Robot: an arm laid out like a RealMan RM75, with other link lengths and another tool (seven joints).
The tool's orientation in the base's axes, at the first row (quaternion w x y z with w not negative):
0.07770, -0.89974, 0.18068, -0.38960
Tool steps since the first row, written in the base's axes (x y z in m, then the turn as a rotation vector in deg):
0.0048, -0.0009, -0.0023, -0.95, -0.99, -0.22
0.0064, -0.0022, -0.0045, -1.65, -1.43, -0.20
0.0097, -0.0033, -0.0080, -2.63, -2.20, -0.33
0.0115, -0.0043, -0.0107, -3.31, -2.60, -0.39
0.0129, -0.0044, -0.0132, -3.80, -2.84, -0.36
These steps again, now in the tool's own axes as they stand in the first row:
0.0018, 0.0002, 0.0051, -0.37, 1.23, -0.54
0.0019, 0.0016, 0.0077, -0.62, 1.81, -1.06
0.0020, 0.0027, 0.0126, -1.03, 2.82, -1.69
0.0017, 0.0039, 0.0157, -1.35, 3.38, -2.14
0.0010, 0.0044, 0.0184, -1.55, 3.73, -2.52

